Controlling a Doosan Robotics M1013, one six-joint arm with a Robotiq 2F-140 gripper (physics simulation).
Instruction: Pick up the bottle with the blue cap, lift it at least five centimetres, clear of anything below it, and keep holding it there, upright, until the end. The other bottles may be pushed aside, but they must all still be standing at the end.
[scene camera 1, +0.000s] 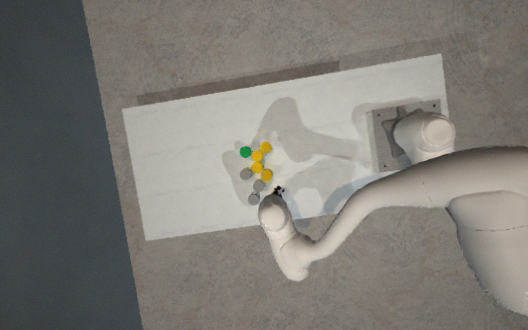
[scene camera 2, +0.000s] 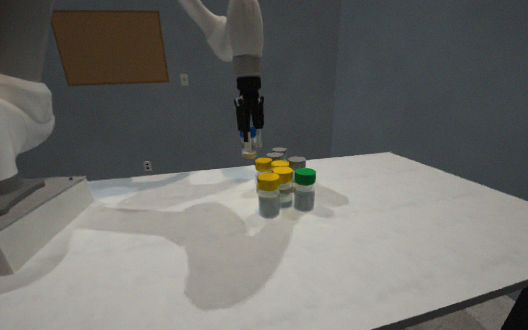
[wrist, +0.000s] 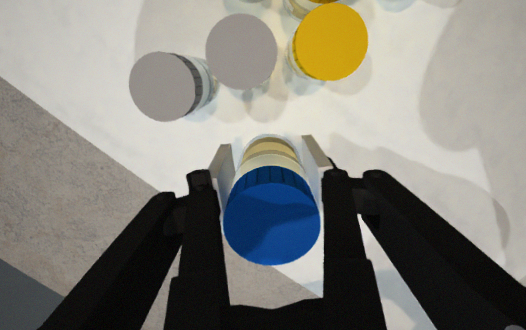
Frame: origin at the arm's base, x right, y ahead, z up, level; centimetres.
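Seen in the pictures: gripper, fingertip midpoint: (scene camera 2: 253, 149) (wrist: 267, 155).
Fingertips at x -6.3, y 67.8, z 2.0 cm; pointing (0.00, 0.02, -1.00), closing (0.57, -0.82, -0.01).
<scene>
A point is followed by its place in that frame.
The bottle with the blue cap (scene camera 2: 248, 133) (wrist: 271, 225) @(y 66.8, x -7.7, z 9.0 cm) is upright between the fingers of my gripper (scene camera 2: 252, 142) @(y 67.8, x -6.3, z 2.0 cm) (wrist: 267, 155) @(y 67.8, x -6.3, z 2.0 cm), which is shut on it. In scene camera 2 its base is above the far part of the table, with a gap below it. In scene camera 1 the arm's end hides most of the gripper and the bottle. The other bottles stand in a group beside it: a green-capped bottle (scene camera 1: 245, 152) @(y 73.5, x 17.0, z 0.8 cm) (scene camera 2: 305, 190) @(y 72.3, x 19.5, z -3.5 cm), several yellow-capped bottles (scene camera 1: 266, 175) @(y 67.7, x 3.3, z 0.8 cm) (scene camera 2: 269, 200) @(y 62.6, x 18.6, z -4.5 cm) (wrist: 330, 42) @(y 67.8, x 3.2, z 0.7 cm) and three grey-capped bottles (scene camera 1: 254, 198) @(y 76.9, x -5.3, z 0.7 cm) (scene camera 2: 297, 163) @(y 76.0, x 9.4, z 0.2 cm) (wrist: 162, 86) @(y 77.6, x -5.7, z 0.7 cm).
The white table (scene camera 1: 175, 195) @(y 117.6, x 8.5, z -9.8 cm) (scene camera 2: 390, 240) @(y 82.5, x 37.1, z -9.8 cm) lies under the bottles, and its long edge is close to the arm's end in scene camera 1. The arm's base block (scene camera 1: 377, 142) @(y 13.3, x 0.5, z -0.9 cm) (scene camera 2: 40, 215) @(y 12.9, x 5.4, z -3.2 cm) stands at the other end of the table.
</scene>
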